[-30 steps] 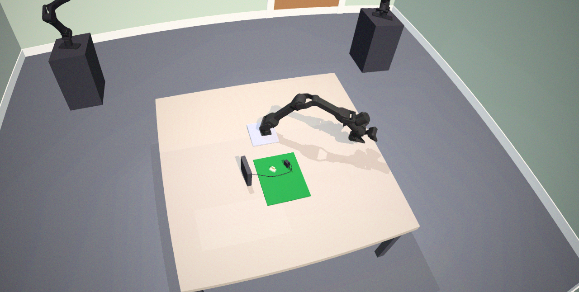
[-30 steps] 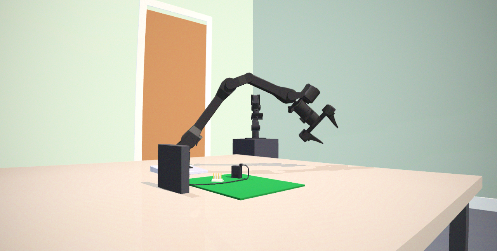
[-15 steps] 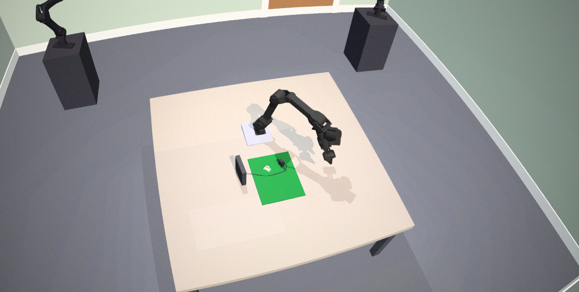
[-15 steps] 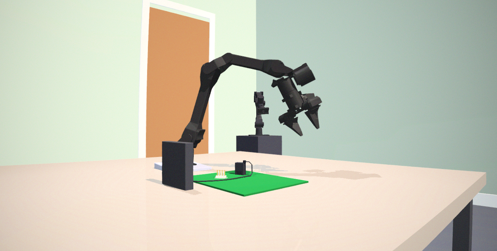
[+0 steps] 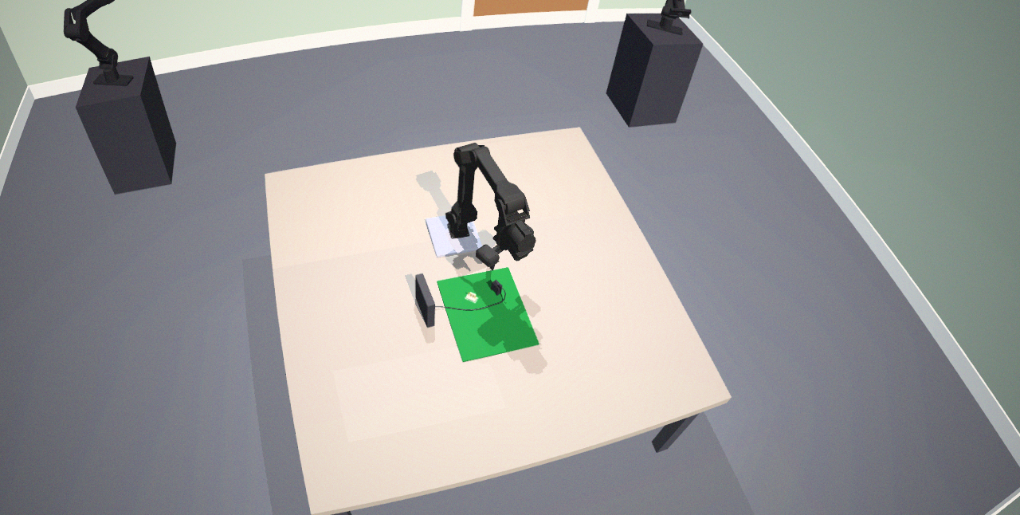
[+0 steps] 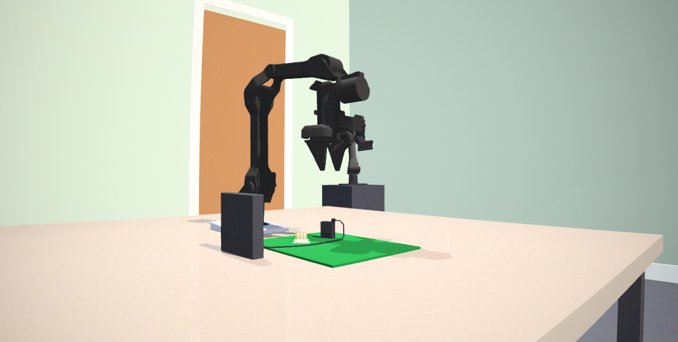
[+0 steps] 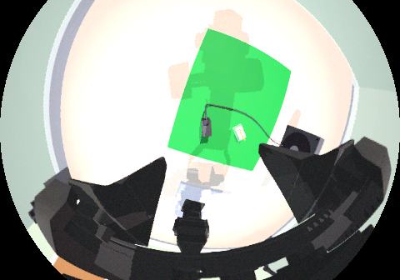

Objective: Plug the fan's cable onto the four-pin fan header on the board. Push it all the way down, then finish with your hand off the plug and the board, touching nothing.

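The black plug lies 14 cm below my gripper tip. Also, from my gripper tip: black fan 23 cm to the right, 10 cm below, 2 cm ahead; then green board 18 cm below, 6 cm to the right, 6 cm ahead; then four-pin header 16 cm below, 9 cm to the right.
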